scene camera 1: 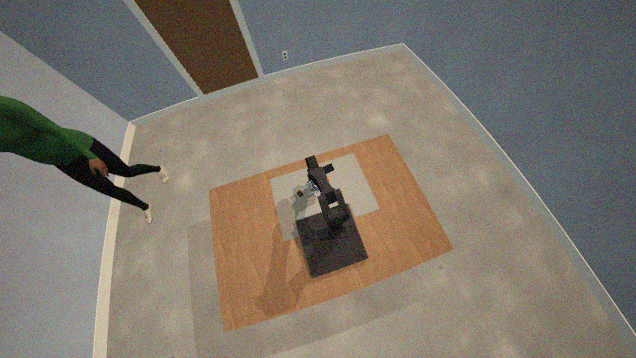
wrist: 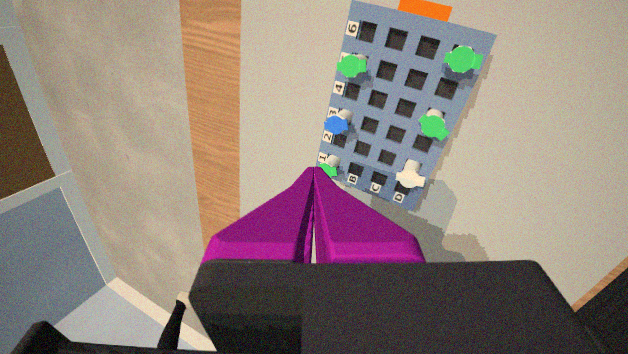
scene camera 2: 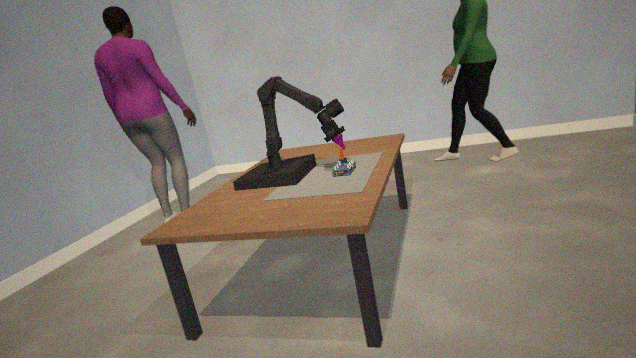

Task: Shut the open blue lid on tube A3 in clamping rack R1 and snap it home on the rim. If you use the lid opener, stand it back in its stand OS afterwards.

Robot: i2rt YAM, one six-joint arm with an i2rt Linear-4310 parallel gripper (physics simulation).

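Seen in the pictures: gripper, fingertip midpoint: [wrist: 314, 177] [scene camera 2: 344, 149]; arm's base, link origin: [scene camera 1: 336, 232] [scene camera 2: 277, 168].
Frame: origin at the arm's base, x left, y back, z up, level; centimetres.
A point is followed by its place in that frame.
Blue clamping rack R1 [wrist: 382, 20] {z -2.7, x -0.4, y -37.8 cm} [scene camera 2: 349, 172] {z -4.3, x -0.8, y -40.0 cm} lies on the grey mat. In the wrist view the blue lid [wrist: 336, 125] {z -0.7, x 6.2, y -37.7 cm} of tube A3 lies over the tube's mouth, much like the green lids nearby; whether its rim is fully snapped cannot be told. The pale body of tube A3 [wrist: 346, 115] {z -1.9, x 5.8, y -37.6 cm} shows behind it. My gripper [wrist: 314, 177] {z 5.4, x 6.5, y -36.5 cm} [scene camera 2: 343, 148] {z 5.4, x 6.5, y -36.5 cm} is shut and empty, its magenta tips above the rack and beside the A1 lid in the wrist view. The orange lid opener [scene camera 2: 342, 154] {z 0.0, x 18.5, y -29.4 cm} [scene camera 1: 299, 192] {z -0.6, x 18.6, y -28.7 cm} stands upright in its dark stand OS [scene camera 2: 343, 160] {z -3.0, x 17.5, y -29.8 cm}, apart from the gripper.
Green lids sit at A1 [wrist: 328, 170] {z -0.9, x 9.8, y -37.1 cm}, A5 [wrist: 352, 66] {z -0.8, x 2.4, y -38.2 cm} and on two tubes in column D [wrist: 463, 59] {z -0.8, x -0.2, y -32.7 cm} [wrist: 433, 126] {z -0.8, x 3.6, y -32.3 cm}. A white lid [wrist: 411, 177] {z -0.8, x 7.3, y -31.8 cm} is at D1. An orange block [wrist: 425, 9] {z -3.3, x -1.8, y -35.8 cm} adjoins the rack's far end. The mat [scene camera 2: 300, 189] {z -5.7, x -18.5, y -22.4 cm} lies on the wooden table [scene camera 2: 240, 215] {z -6.0, x -47.1, y -9.3 cm}.
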